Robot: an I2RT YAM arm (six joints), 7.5 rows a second.
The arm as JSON. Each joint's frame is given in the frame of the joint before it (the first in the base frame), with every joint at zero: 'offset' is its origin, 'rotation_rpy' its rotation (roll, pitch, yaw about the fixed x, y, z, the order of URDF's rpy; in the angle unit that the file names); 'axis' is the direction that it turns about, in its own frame. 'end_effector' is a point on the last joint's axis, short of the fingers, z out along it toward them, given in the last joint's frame.
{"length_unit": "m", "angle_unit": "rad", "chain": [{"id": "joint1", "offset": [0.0, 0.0, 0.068], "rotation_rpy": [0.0, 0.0, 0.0], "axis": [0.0, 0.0, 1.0]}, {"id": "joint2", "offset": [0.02, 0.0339, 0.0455], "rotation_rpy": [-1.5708, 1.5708, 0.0], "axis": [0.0, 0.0, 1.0]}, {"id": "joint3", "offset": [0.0, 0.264, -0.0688], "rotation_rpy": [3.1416, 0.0, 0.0], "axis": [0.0, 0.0, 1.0]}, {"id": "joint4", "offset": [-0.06, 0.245, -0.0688], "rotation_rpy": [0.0, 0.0, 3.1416], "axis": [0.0, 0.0, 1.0]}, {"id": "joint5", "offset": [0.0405, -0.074, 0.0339], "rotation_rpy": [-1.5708, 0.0, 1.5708], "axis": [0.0, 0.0, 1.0]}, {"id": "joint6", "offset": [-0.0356, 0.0, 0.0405], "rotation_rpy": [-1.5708, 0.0, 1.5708], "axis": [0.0, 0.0, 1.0]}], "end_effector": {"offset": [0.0, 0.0, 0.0], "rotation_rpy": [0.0, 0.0, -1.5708]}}
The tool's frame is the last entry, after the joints.
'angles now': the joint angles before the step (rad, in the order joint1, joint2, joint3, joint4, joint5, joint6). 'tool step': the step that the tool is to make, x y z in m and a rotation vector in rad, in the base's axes. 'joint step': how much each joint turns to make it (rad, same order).
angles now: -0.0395, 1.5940, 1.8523, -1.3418, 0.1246, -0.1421
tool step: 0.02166, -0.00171, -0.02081, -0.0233, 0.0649, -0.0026
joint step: 0.0000, 0.0744, 0.0004, 0.0113, 0.0244, -0.0091
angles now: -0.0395, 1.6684, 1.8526, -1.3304, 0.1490, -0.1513
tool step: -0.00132, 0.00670, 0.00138, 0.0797, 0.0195, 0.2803
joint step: 0.0000, 0.0011, 0.0107, -0.0199, -0.1870, -0.2239
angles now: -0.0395, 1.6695, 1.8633, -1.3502, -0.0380, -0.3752
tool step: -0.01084, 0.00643, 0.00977, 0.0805, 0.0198, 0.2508
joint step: 0.0000, -0.0019, 0.0469, -0.0969, -0.1697, -0.2029
